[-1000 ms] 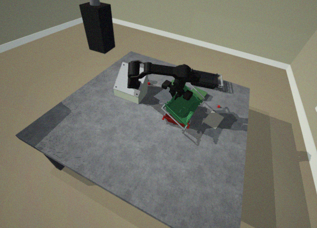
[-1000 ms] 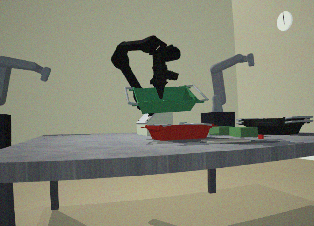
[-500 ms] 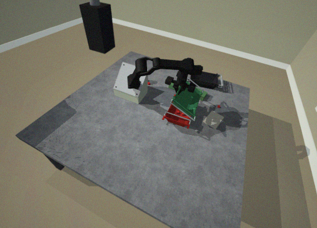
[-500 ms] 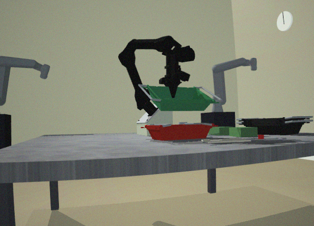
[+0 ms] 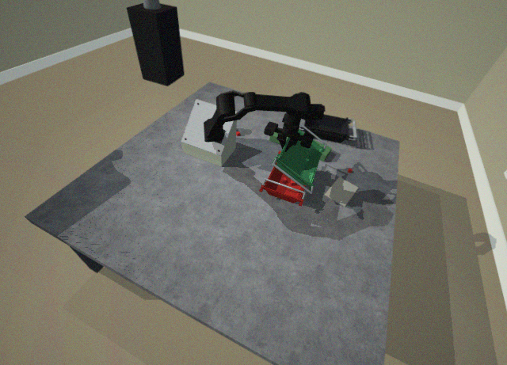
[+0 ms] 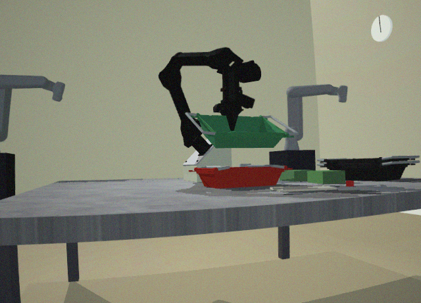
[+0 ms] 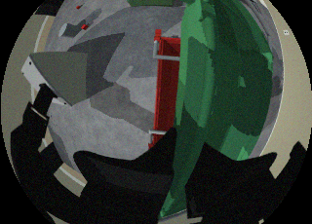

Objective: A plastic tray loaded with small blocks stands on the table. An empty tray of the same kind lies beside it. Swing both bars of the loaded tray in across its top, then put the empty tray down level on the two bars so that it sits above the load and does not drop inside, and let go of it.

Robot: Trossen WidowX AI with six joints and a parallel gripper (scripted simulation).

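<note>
My gripper tip is 7 cm short of the green tray. Also, from my gripper tip: pale flat card (29 cm ahead, 7 cm to the left, 18 cm below); small red cube (31 cm ahead, 22 cm to the left, 17 cm below).
</note>
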